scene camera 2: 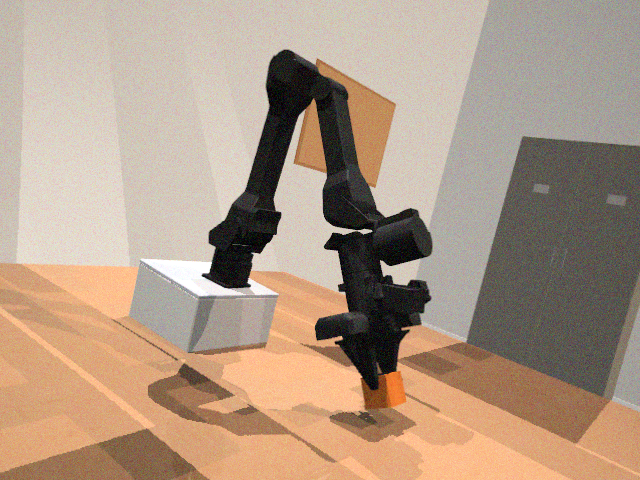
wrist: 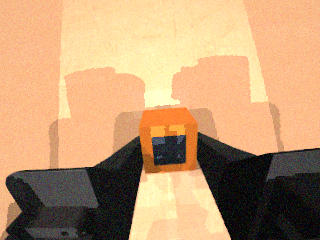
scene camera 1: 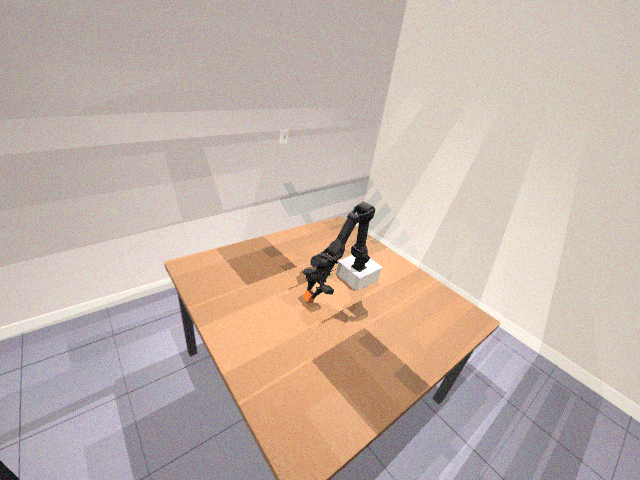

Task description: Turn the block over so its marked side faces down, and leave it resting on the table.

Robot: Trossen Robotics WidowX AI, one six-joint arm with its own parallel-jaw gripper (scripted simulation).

Labels:
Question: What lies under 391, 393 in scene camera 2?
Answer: A block.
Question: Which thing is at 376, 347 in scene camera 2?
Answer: The gripper.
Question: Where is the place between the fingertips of the gripper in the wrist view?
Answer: At 167, 138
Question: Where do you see a block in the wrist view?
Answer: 168, 137

